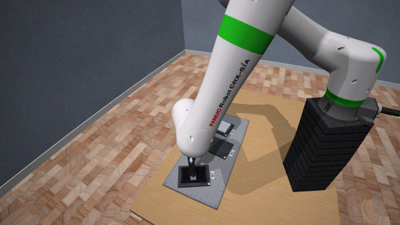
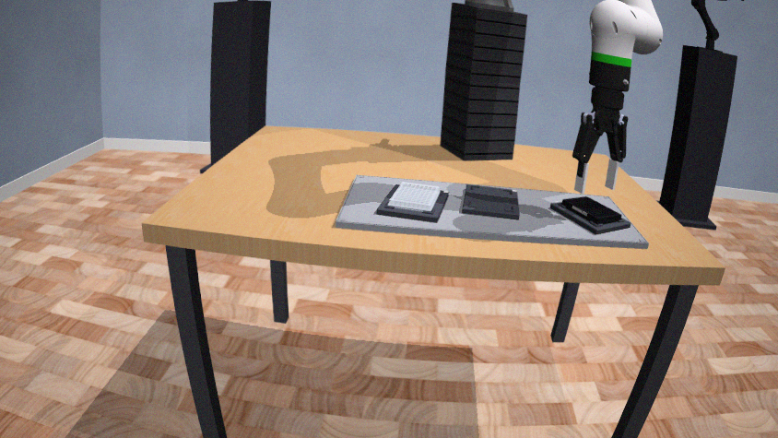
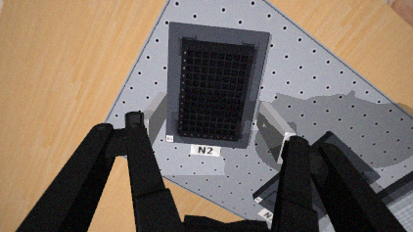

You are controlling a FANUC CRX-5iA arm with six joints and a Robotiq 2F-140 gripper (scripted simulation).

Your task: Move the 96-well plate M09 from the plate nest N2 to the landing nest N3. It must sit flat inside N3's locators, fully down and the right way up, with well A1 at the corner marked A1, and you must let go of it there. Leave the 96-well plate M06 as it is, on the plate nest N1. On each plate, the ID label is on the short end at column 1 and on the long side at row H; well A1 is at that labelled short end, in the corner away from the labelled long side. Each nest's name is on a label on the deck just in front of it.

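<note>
My hand is 70 mm above the black 96-well plate M09. From my hand the other things lie so: N2 label: 90 mm below, 80 mm behind, 50 mm to the right; plate nest N2: 80 mm below; landing nest N3: 230 mm to the right, 80 mm below, 20 mm behind.
</note>
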